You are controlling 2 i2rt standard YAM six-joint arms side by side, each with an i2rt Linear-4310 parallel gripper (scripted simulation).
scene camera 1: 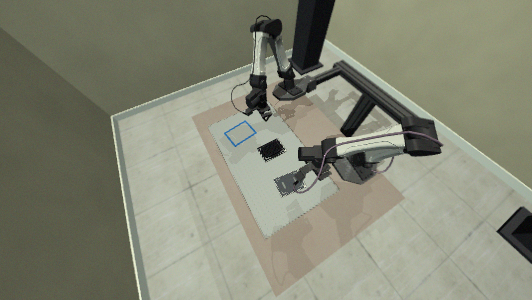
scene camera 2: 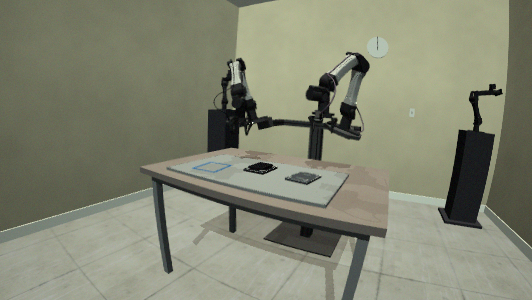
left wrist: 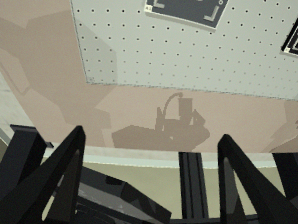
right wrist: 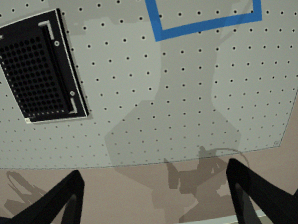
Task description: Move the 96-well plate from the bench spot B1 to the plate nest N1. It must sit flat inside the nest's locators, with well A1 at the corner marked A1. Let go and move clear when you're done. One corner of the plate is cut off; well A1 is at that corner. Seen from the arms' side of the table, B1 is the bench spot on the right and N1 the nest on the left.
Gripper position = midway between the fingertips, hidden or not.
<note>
I see my left gripper [left wrist: 153, 135] and my right gripper [right wrist: 153, 173].
</note>
